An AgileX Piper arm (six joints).
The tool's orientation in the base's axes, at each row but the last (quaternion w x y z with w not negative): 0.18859, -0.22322, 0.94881, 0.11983; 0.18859, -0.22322, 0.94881, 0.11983; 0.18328, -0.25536, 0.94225, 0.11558; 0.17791, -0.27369, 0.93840, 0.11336; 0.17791, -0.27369, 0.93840, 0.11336
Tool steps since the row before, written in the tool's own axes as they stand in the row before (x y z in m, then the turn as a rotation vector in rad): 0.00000, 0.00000, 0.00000, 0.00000, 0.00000, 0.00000; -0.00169, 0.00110, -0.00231, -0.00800, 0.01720, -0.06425; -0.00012, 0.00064, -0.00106, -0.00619, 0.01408, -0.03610; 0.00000, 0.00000, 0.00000, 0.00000, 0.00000, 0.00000; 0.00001, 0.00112, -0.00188, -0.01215, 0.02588, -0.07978
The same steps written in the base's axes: 0.00000, 0.00000, 0.00000, 0.00000, 0.00000, 0.00000; 0.00018, 0.00088, 0.00293, -0.02099, -0.00200, 0.06359; -0.00054, 0.00026, 0.00109, -0.01274, 0.00334, 0.03696; 0.00000, 0.00000, 0.00000, 0.00000, 0.00000, 0.00000; -0.00114, 0.00034, 0.00184, -0.02646, 0.00235, 0.08048
